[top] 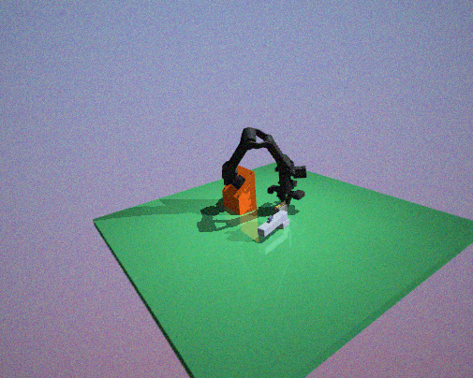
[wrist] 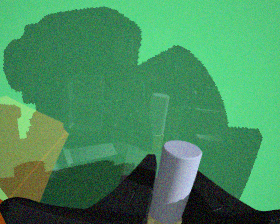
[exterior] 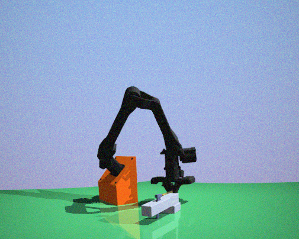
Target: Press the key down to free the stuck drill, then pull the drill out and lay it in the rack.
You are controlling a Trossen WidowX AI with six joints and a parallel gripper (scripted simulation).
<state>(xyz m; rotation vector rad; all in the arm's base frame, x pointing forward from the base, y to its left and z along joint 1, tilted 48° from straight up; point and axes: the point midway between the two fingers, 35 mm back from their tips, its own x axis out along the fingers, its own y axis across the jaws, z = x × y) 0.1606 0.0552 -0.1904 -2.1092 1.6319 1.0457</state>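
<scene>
The drill is 40 mm to the right of my gripper tip, 30 mm above it and 10 mm ahead of it. Also, from my gripper tip: pale grey block: 180 mm to the right, 150 mm ahead, 30 mm above; then slim blue-grey key: 200 mm to the right, 160 mm ahead, 40 mm above.
</scene>
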